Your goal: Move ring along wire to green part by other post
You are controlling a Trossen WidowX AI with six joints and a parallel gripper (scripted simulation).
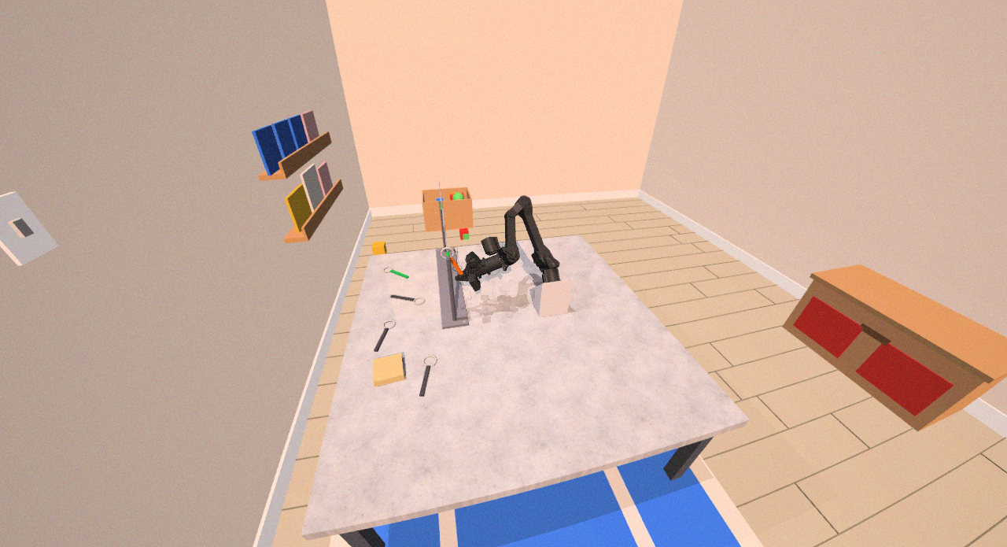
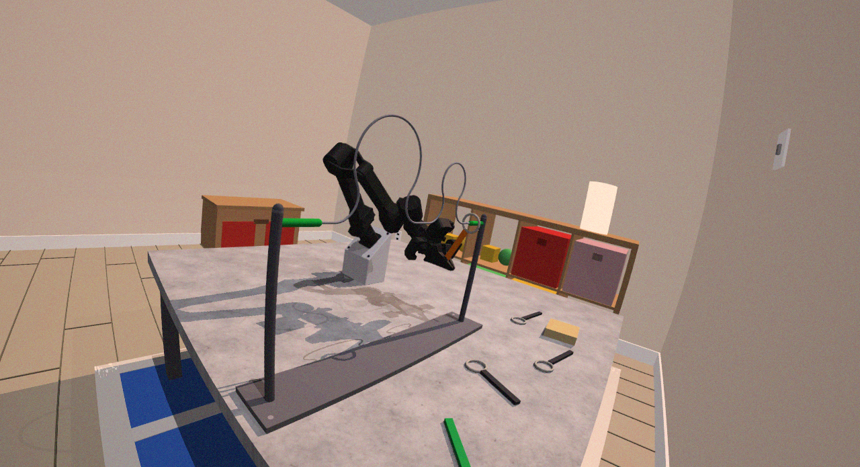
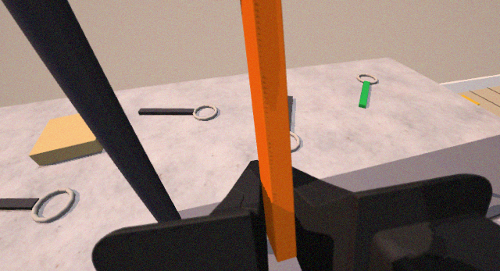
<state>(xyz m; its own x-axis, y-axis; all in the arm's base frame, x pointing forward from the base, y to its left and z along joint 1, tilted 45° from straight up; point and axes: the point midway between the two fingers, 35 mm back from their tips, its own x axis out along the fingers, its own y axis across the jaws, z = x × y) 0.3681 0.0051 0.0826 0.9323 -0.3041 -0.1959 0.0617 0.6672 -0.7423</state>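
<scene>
Right now the ring with orange handle is 9 cm above my gripper tip. From my gripper tip the other things lie so: green-handled ring 35 cm to the right, 32 cm ahead, 17 cm below; then tan block 29 cm to the left, 26 cm ahead, 16 cm below.
</scene>
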